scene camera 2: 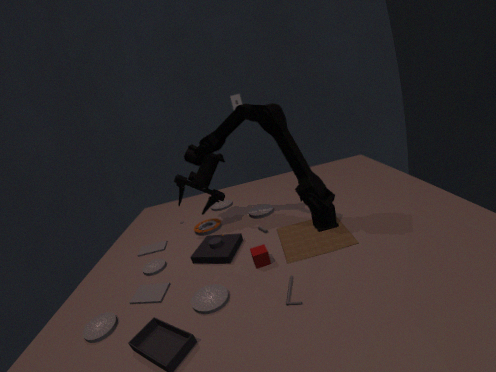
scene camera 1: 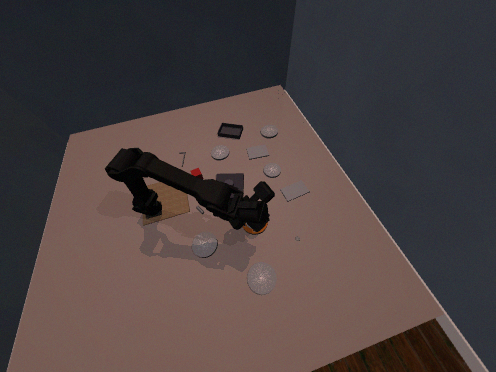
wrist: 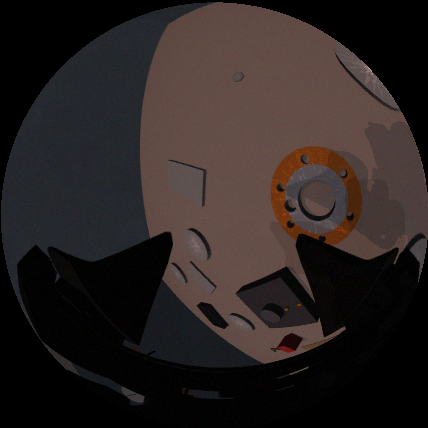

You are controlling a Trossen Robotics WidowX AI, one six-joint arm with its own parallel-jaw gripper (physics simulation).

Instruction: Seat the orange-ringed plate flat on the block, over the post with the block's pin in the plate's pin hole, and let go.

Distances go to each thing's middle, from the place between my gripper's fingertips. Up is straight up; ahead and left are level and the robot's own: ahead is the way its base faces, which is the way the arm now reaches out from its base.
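The black tray (scene camera 2: 157, 338) is 50 cm to the left of my hand, 8 cm below it and 1 cm behind it. Then there is the orange-ringed plate (wrist: 324, 164): my hand is 2 cm to the left of it, 3 cm past it and 9 cm above it.
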